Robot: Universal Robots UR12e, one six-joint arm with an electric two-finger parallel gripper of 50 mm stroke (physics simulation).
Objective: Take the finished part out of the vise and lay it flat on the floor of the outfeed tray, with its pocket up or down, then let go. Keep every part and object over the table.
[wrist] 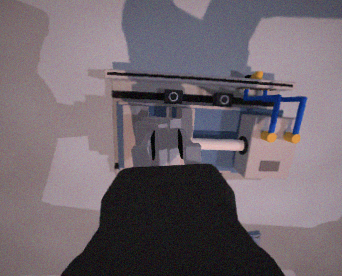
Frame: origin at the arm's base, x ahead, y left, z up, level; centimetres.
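Seen in the pictures: gripper, fingertip midpoint: [166, 138].
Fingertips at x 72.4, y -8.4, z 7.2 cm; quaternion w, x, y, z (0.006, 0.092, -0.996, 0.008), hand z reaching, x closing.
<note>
A point is followed by its place in that frame.
The finished part [167, 136] {x 72.4, y -9.0, z 8.4 cm} is a grey block in the wrist view, left of centre. My gripper [166, 138] {x 72.4, y -8.4, z 7.2 cm} is shut on it, with a black finger pad on its left and right sides. The part is at the vise [186, 120] {x 70.2, y -10.6, z 5.1 cm}, between its pale jaws; whether it still touches the vise floor cannot be told. The black gripper body hides the near side of the part and of the vise. The outfeed tray does not show in this view.
A pale rod [217, 144] {x 65.0, y -7.8, z 4.1 cm} runs right from the vise to a pale block [255, 162] {x 59.4, y -6.1, z 5.1 cm}. A blue handle [274, 115] {x 59.7, y -12.9, z 6.4 cm} with yellow ends stands at the right. A long slotted rail [200, 81] {x 68.2, y -16.3, z 0.5 cm} lies behind the vise. A small bluish thing [255, 235] {x 46.9, y 15.7, z -3.7 cm} shows at the lower right.
</note>
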